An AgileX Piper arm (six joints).
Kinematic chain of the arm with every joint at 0, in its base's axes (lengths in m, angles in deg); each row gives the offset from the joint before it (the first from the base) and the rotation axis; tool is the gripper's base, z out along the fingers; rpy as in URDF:
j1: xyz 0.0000 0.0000 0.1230 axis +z
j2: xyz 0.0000 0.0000 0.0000 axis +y
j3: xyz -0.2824 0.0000 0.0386 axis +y
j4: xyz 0.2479 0.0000 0.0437 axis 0.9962 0 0.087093
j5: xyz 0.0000 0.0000 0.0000 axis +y
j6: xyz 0.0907 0.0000 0.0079 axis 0.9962 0 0.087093
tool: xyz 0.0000 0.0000 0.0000 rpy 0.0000 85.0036 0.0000
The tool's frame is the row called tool.
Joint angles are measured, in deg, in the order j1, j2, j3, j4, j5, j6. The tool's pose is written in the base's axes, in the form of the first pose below.
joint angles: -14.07, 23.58, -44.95, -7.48, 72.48, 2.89
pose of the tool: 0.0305 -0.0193 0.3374 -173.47 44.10 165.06
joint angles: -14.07, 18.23, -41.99, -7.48, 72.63, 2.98
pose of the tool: 0.0151 -0.0154 0.3254 -173.63 46.35 164.87
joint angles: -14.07, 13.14, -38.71, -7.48, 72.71, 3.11
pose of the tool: 0.0027 -0.0123 0.3107 -173.83 48.10 164.63
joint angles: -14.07, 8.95, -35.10, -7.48, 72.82, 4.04
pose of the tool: -0.0048 -0.0105 0.2936 -174.90 48.66 163.20
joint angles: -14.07, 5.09, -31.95, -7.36, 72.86, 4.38
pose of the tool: -0.0106 -0.0088 0.2783 -175.51 49.35 162.58
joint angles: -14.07, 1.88, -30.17, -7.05, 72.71, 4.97
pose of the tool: -0.0156 -0.0071 0.2695 -176.77 50.95 161.41
